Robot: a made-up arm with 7 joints.
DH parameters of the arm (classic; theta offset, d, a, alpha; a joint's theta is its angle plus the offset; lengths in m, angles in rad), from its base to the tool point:
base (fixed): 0 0 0 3.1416
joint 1: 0 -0.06 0.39 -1.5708
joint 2: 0 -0.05 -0.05 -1.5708
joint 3: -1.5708 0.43 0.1 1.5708
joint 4: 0 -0.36 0.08 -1.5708
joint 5: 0 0.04 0.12 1.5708
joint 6: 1.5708 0 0.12 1.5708
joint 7: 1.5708 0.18 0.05 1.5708
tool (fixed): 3.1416 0.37 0 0
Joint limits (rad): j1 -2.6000..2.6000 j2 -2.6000..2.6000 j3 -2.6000..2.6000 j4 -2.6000..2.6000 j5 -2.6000..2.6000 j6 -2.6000..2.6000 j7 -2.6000..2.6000
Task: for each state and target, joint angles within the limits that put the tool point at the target. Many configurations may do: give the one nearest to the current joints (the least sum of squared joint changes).
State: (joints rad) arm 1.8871 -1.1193 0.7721 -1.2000 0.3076 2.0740 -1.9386
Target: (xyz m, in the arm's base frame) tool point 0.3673 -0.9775 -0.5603
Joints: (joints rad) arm 1.5128 -1.5079 0.6954 -0.9910 0.3982 1.8281 -1.9159
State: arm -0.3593 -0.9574 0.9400 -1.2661 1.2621 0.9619 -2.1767
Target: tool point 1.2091 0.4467 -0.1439
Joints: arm -0.0311 -0.9942 0.7855 -1.3404 1.2019 0.9976 -2.2236
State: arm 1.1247 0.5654 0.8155 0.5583 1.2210 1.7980 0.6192
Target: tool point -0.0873 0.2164 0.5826
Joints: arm 1.1556 0.9763 0.8203 0.7400 1.2957 1.4572 0.6723
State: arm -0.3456 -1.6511 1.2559 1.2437 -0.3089 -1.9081 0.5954
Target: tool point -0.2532 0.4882 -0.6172
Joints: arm -1.0654 -2.2908 1.8223 0.6633 0.0072 -2.2829 0.1947
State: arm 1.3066 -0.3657 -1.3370 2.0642 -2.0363 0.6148 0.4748
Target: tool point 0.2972 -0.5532 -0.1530
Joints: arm 0.9277 -0.7779 -1.0181 2.1848 -1.9822 0.3574 0.4077
